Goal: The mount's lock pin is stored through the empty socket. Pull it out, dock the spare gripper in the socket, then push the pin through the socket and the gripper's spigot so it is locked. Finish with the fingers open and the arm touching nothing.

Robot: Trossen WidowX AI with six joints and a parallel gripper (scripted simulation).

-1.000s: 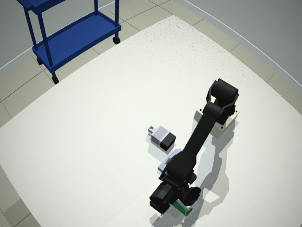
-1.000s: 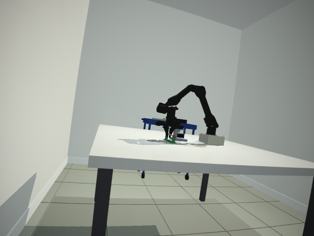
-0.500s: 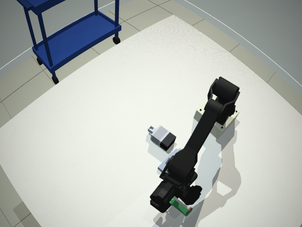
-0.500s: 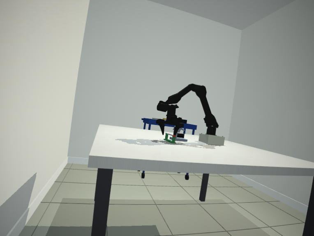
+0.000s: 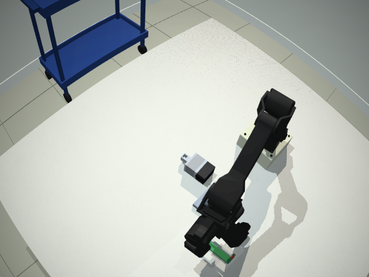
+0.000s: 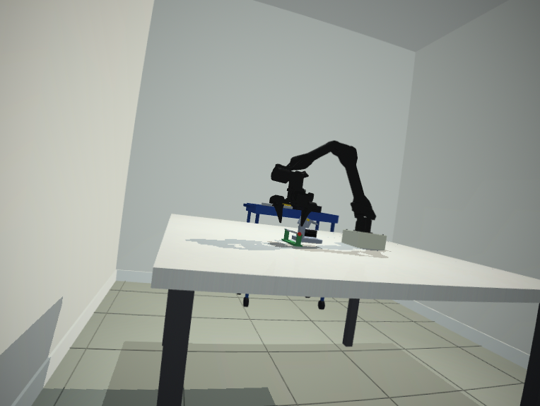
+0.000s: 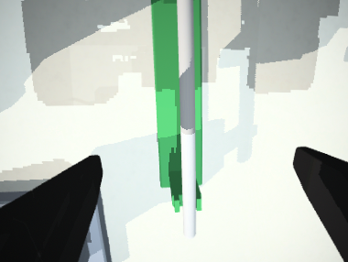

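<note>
The green holder lies 2 cm to the left of my gripper tip and 5 cm below it. Also, from my gripper tip: spare gripper (19 cm behind, 19 cm to the right, 5 cm below); then grey mount (12 cm behind, 8 cm to the right, 2 cm below).
</note>
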